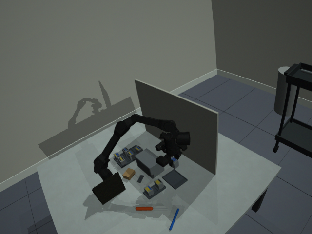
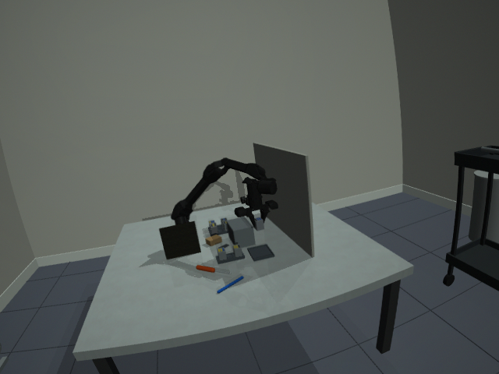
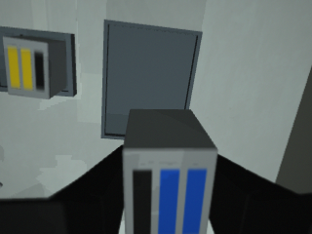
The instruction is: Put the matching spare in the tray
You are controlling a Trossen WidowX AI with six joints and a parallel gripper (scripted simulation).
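My gripper tip is 10 mm past the dark tray and 130 mm above it. Round my gripper tip: upright panel 170 mm ahead, 200 mm to the left, 90 mm above; then grey unit 70 mm behind, 190 mm to the left, 90 mm below; then grey spare 20 mm above.
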